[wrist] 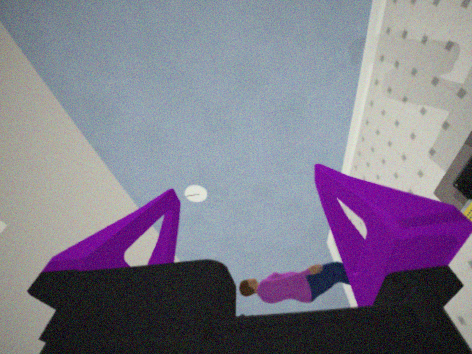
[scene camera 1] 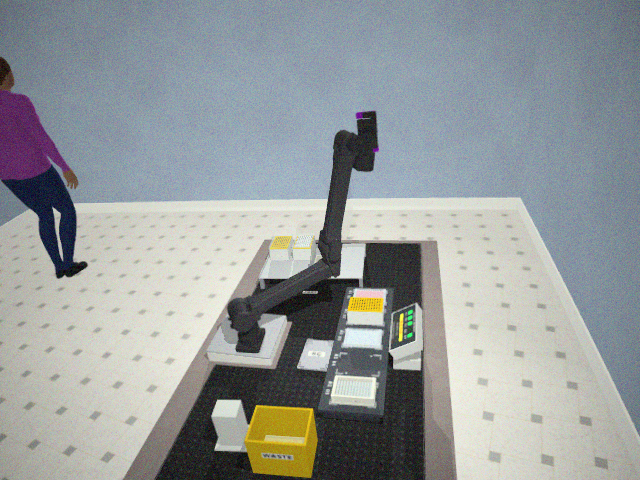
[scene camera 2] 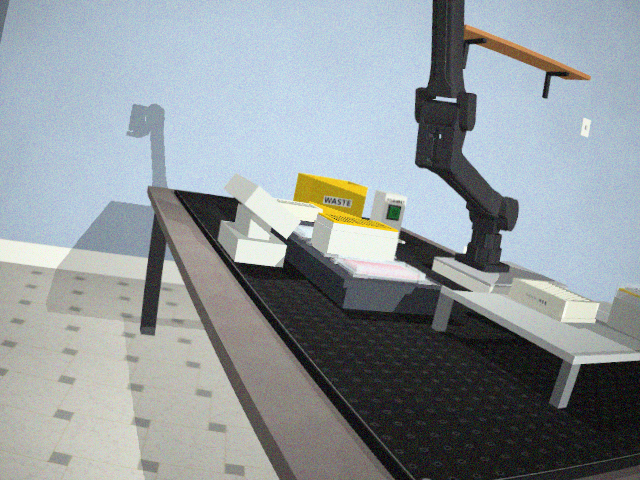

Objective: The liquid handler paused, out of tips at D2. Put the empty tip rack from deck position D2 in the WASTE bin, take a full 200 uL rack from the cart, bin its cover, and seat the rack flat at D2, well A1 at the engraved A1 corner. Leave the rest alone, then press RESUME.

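Pixels of known places: gripper, fingertip midpoint: point(wrist: 242, 184); arm's base, origin of the base link: point(scene camera 1: 251, 341) point(scene camera 2: 481, 265).
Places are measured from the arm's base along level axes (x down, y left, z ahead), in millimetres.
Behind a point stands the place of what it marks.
My gripper point(scene camera 1: 367, 132) {x -653, y 389, z 442 mm} point(wrist: 242, 184) {x -653, y 389, z 442 mm} is open and empty, high above the table; it is out of scene camera 2's view. The dark deck point(scene camera 1: 326, 405) {x -18, y -301, z 308 mm} point(scene camera 2: 315, 273) {x 13, y 160, z 500 mm} holds an orange-topped tip rack point(scene camera 1: 365, 310) {x -78, y 79, z 416 mm} point(scene camera 2: 356, 237) {x -56, y 158, z 436 mm}, a pink plate point(scene camera 1: 370, 293) {x -31, y 249, z 430 mm} point(scene camera 2: 382, 268) {x -31, y 267, z 441 mm}, a pale plate point(scene camera 1: 362, 338) {x -32, y -18, z 406 mm} and a cream rack point(scene camera 1: 354, 391) {x -33, y -258, z 390 mm}. One bracketed position between the last two is bare. Position labels are too blurred to read. The yellow WASTE bin point(scene camera 1: 281, 457) {x -51, y -504, z 215 mm} point(scene camera 2: 330, 188) {x -86, y -387, z 236 mm} has a pale object point(scene camera 1: 284, 439) {x -2, y -412, z 199 mm} inside. Boxed racks point(scene camera 1: 281, 246) {x -99, y 529, z 27 mm} point(scene camera 1: 303, 246) {x -99, y 523, z 129 mm} stand on the cart point(scene camera 1: 354, 258) {x -30, y 523, z 355 mm} point(scene camera 2: 516, 315) {x -30, y 481, z 341 mm}. A green button point(scene camera 2: 393, 211) {x -54, y -355, z 49 mm} shows; its label is blurred.
A cream box point(scene camera 2: 553, 302) {x -52, y 481, z 268 mm} lies on the cart. A tilted display point(scene camera 1: 405, 328) {x -89, y -34, z 552 mm} stands right of the deck, a labelled pale plate point(scene camera 1: 315, 353) {x 22, y -36, z 240 mm} left of it. The white button box point(scene camera 1: 229, 421) {x -82, y -423, z 58 mm} stands beside the bin. A person point(scene camera 1: 31, 134) point(wrist: 287, 287) stands left of the table.
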